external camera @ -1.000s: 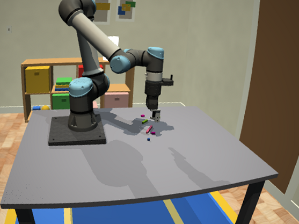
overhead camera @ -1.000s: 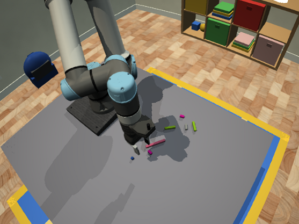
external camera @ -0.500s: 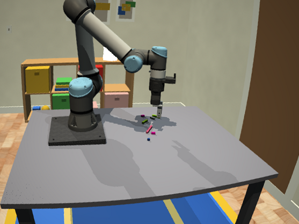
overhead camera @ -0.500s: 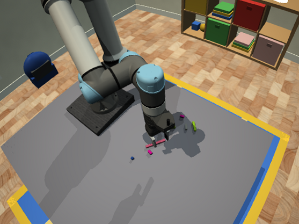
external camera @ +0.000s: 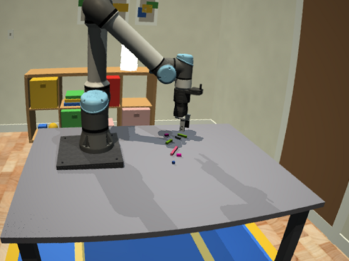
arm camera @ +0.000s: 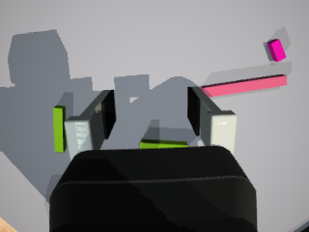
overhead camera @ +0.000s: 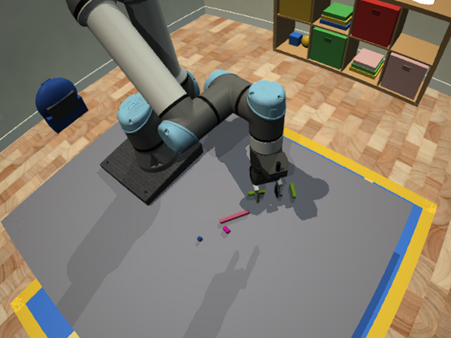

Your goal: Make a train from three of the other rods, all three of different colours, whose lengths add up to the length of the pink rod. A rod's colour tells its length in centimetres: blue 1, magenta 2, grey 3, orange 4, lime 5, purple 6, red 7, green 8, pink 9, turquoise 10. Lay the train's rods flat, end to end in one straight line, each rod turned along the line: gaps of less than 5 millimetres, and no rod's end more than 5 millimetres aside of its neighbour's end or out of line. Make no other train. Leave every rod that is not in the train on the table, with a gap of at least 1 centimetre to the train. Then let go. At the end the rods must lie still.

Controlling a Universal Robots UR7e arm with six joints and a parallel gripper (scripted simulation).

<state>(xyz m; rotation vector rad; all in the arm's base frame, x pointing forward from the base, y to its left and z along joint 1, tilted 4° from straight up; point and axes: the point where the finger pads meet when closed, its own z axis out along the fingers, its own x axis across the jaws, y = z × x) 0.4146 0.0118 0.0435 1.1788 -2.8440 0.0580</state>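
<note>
My hand is 1 cm short of the grey rod, 8 cm to the right of it and 9 cm above it. Round my hand: lime rod 4 cm ahead, 10 cm to the left, 9 cm below; then blue rod 12 cm behind, 18 cm to the right, 9 cm below; then pink rod 7 cm behind, 6 cm to the right, 9 cm below.
</note>
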